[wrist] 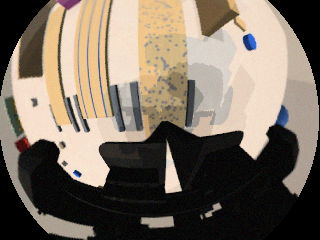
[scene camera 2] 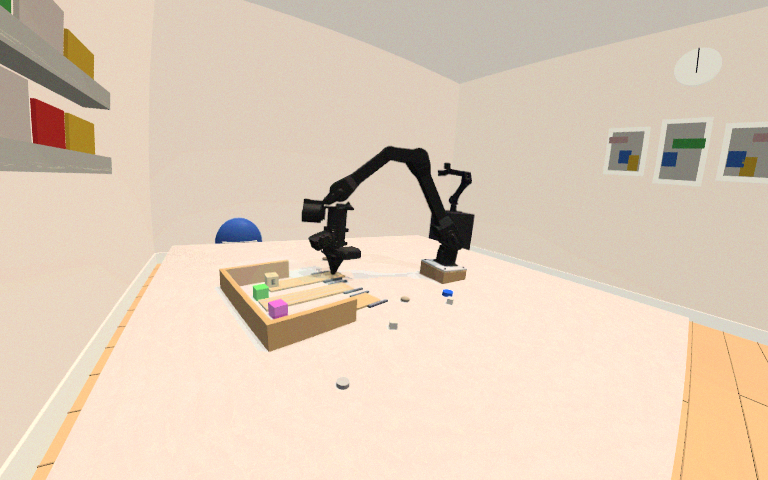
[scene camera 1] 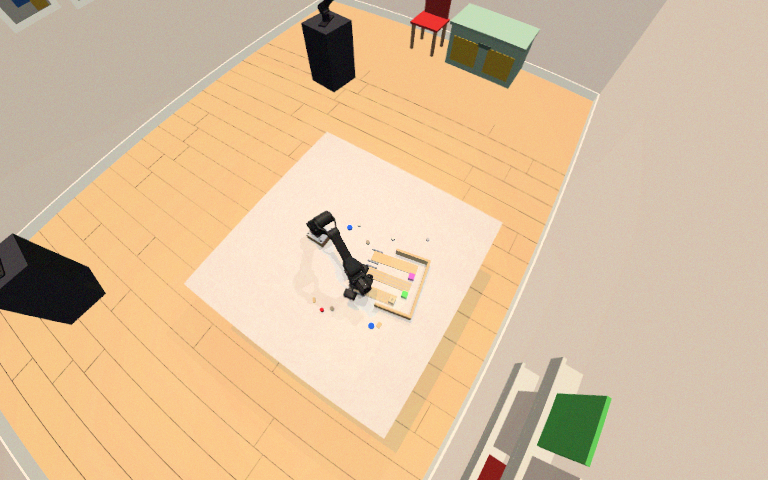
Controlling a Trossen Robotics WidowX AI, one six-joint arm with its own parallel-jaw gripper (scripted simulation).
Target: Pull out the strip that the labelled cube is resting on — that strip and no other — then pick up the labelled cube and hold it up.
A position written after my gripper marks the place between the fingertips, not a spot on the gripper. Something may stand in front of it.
Observation:
In view: my gripper point(scene camera 2: 333, 274).
My gripper shows as well in the wrist view point(wrist: 164, 124).

